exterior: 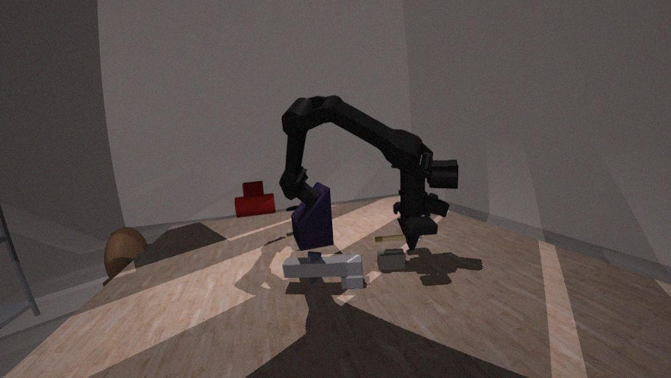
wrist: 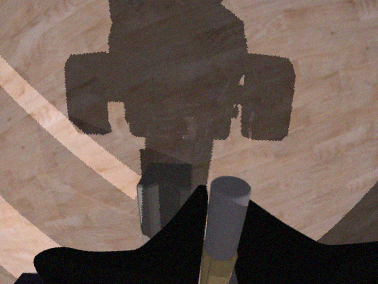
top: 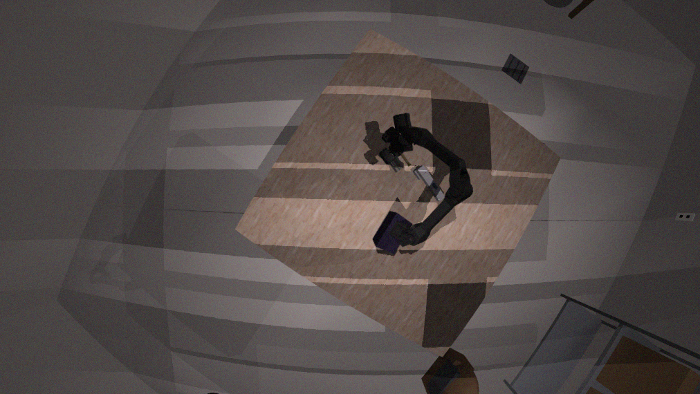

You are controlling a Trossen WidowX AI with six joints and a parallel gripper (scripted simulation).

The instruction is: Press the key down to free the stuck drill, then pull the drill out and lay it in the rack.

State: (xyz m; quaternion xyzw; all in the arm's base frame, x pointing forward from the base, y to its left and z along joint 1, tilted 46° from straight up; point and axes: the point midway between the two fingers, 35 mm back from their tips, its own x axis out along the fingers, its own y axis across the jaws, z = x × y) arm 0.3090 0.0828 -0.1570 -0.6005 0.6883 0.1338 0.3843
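Now: the drill 4 cm to the right of my gripper tip, 3 cm above it and 1 cm behind it. From my gripper tip the other things lie so: rack: 5 cm behind, 4 cm below, 3 cm to the right; long grey housing: 21 cm to the right, 4 cm behind, 2 cm below; small blue key: 24 cm to the right, 5 cm behind, 1 cm below.
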